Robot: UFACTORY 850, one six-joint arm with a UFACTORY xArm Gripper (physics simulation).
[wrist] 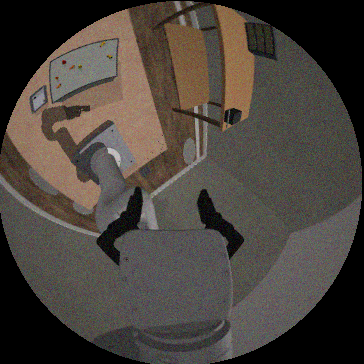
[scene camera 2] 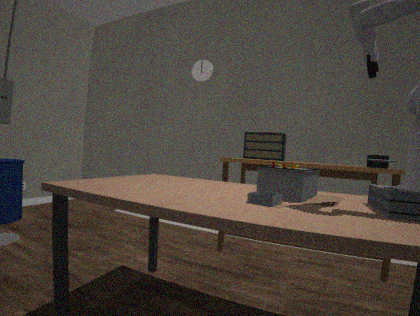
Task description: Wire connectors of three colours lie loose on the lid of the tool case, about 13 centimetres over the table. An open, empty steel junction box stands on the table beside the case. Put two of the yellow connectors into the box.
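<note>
My gripper (scene camera 2: 372,75) (wrist: 170,194) is open and empty, high above the table and well away from the case. The tool case (scene camera 2: 295,185) (wrist: 92,80) stands on the table with small connectors loose on its lid. Yellow connectors (wrist: 80,66) (wrist: 109,56) (wrist: 102,44) lie near the middle and toward one end of the lid. A red connector (scene camera 2: 273,164) (wrist: 64,62) and orange ones (wrist: 72,67) (wrist: 57,78) lie on it too; one more (wrist: 59,85) looks yellow-orange. The small steel junction box (scene camera 2: 265,198) (wrist: 38,99) stands beside the case, open and looking empty in the wrist view.
The wooden table (scene camera 2: 165,192) (wrist: 142,115) carries the arm's base plate (wrist: 122,142) near the case. The arm's shadow falls between them. A back bench (scene camera 2: 325,166) (wrist: 237,65) holds a drawer rack (scene camera 2: 265,142) and a dark box (scene camera 2: 377,161) (wrist: 233,116). A blue barrel (scene camera 2: 10,190) stands at the left.
</note>
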